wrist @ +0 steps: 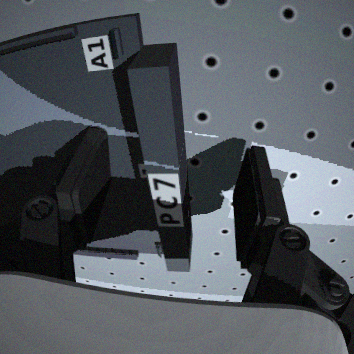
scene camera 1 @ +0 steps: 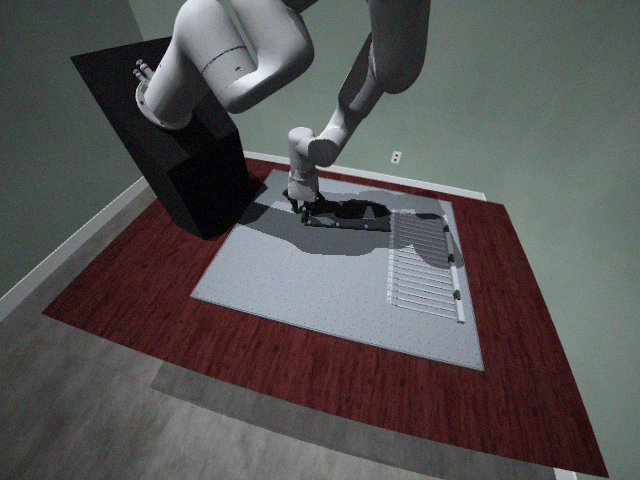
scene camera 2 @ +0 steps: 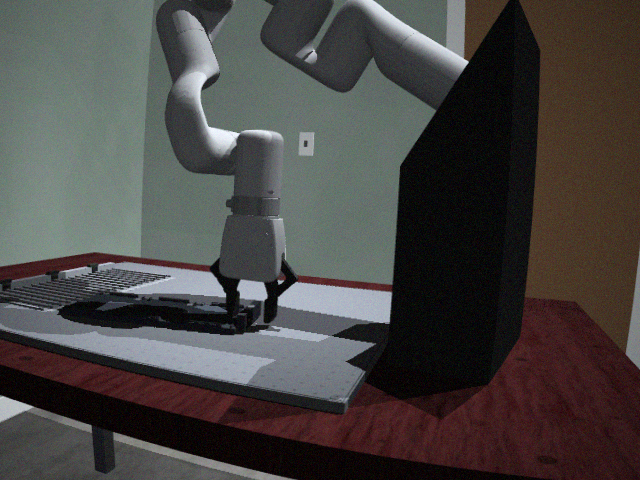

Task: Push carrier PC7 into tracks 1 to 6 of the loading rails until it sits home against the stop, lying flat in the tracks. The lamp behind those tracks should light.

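Places are measured from the arm's base along level axes (x ahead, y left, z up), in metres.
Pixels of known places: gripper, between the fingertips: (wrist: 173, 161) (scene camera 1: 304, 211) (scene camera 2: 250, 318); arm's base, origin of its link: (scene camera 1: 165, 105) (scene camera 2: 481, 105).
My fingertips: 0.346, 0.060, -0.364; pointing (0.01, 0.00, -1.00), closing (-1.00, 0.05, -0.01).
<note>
For each thing: its top centre in the pictures, then the offset to it from my fingertips, as dx, dy, dz. "spot": a spot on its surface instead. Level surfaces: height alone.
- Carrier PC7, centre of its top: (scene camera 2: 160, 298) (scene camera 1: 347, 210) +0.157, +0.022, +0.020
- white stop bar, a spot on its surface: (scene camera 1: 453, 276) spot: +0.514, -0.184, +0.006
- grey pegboard, height of its surface: dz -0.010
- red wooden table, height of its surface: dz -0.023
Carrier PC7 (scene camera 1: 361, 226) (wrist: 157, 115) is a dark flat board lying on the pegboard, with a raised end bar labelled PC7. Its far end is at the entry edge of the loading rails (scene camera 1: 390, 279) (scene camera 2: 77, 288); shadow hides whether it touches them. My gripper (scene camera 1: 300, 214) (scene camera 2: 251, 314) (wrist: 173, 161) points down around the end bar. Its fingers stand apart, one over the board and one beyond the bar. In the wrist view a gap shows on both sides of the bar, so the gripper is open. The lamp housings (scene camera 1: 450, 257) (scene camera 2: 53, 274) on the stop look dark.
The white stop bar (scene camera 1: 453, 276) runs along the far side of the rails. The grey pegboard (scene camera 1: 289, 289) (scene camera 2: 310, 379) lies on the red wooden table (scene camera 1: 330, 366) (scene camera 2: 439, 439). The black arm pedestal (scene camera 1: 206, 191) (scene camera 2: 454, 248) stands beside the pegboard, behind the gripper.
</note>
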